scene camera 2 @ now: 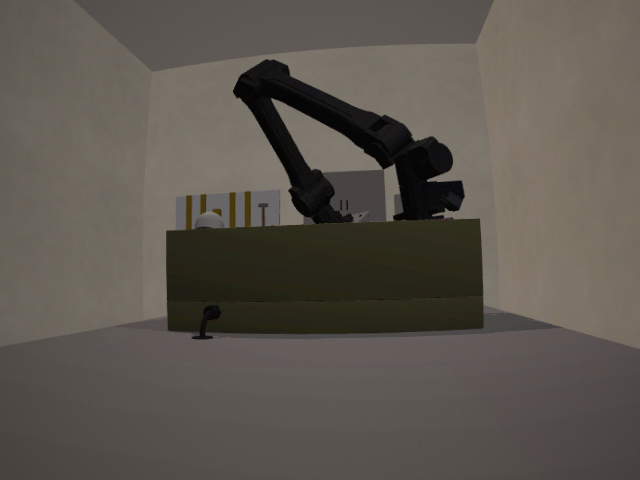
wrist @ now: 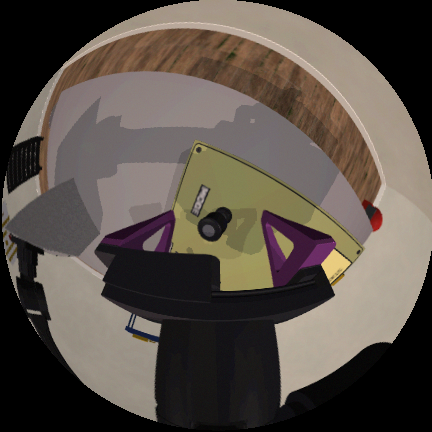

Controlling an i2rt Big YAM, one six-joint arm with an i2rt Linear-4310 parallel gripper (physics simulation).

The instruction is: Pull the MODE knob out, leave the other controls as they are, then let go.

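Frame: origin at the arm's base, x left, y ahead, z down, level; millimetres.
Where they show: gripper, fingertip midpoint: (wrist: 217, 214).
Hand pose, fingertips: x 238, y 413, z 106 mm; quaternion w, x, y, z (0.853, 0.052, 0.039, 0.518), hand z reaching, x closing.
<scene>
Things, the pixels of their top centre, and the offset from my fingertips. "*": a spot on its surface instead. Level surfaces: height alone.
- black MODE knob, middle of its top: (wrist: 211, 234) dy -2, dx -9, dz -24 mm
- grey surface, its level: dz +111 mm
- white dome, surface spot: (scene camera 2: 209, 220) * dy +200, dx -358, dz -72 mm
The black MODE knob (wrist: 214, 224) stands up from a yellow-green control panel (wrist: 230, 175) in the wrist view, next to its white MODE label (wrist: 201, 200). My gripper (wrist: 217, 214) is open, with one purple finger on each side of the knob and a gap on both sides; nothing is between the fingers that they grip. The other controls are hidden behind the gripper body. In the scene view the arm reaches down at the right end of the bench; its fingertips and the knob are mostly hidden behind the bench edge.
The panel lies on a grey surface (wrist: 110, 100) with a wooden strip (wrist: 165, 50) beyond. A dark grey block (wrist: 57, 220) is at the left and a red round object (wrist: 376, 217) at the right. The green bench (scene camera 2: 320, 263) carries a white dome (scene camera 2: 209, 220) at its left end.
</scene>
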